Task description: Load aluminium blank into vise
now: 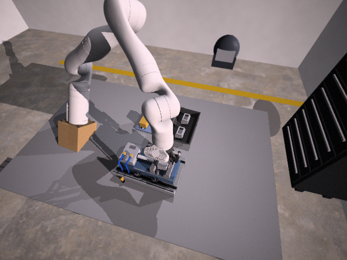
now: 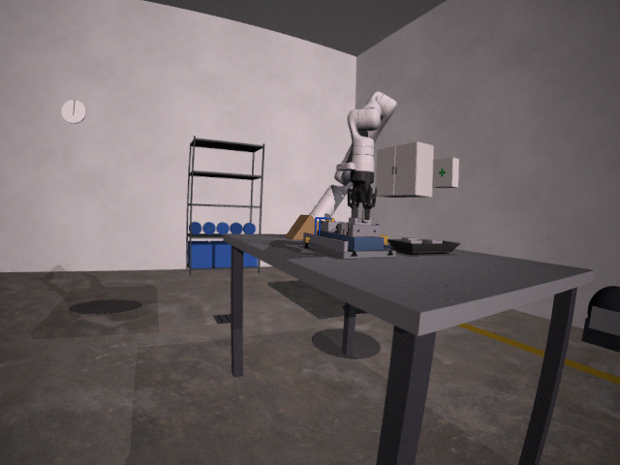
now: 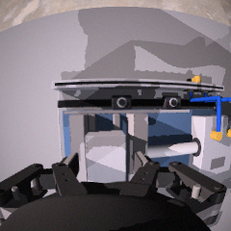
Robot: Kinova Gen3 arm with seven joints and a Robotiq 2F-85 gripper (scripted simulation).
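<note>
Now: hand 8 cm above the vise and 7 cm past it. The rest, counted from my hand: vise rail: 9 cm to the right, 9 cm below, 7 cm behind; then brass blank: 24 cm to the left, 20 cm behind, 9 cm below; then hose block: 16 cm behind, 4 cm below, 1 cm to the left.
</note>
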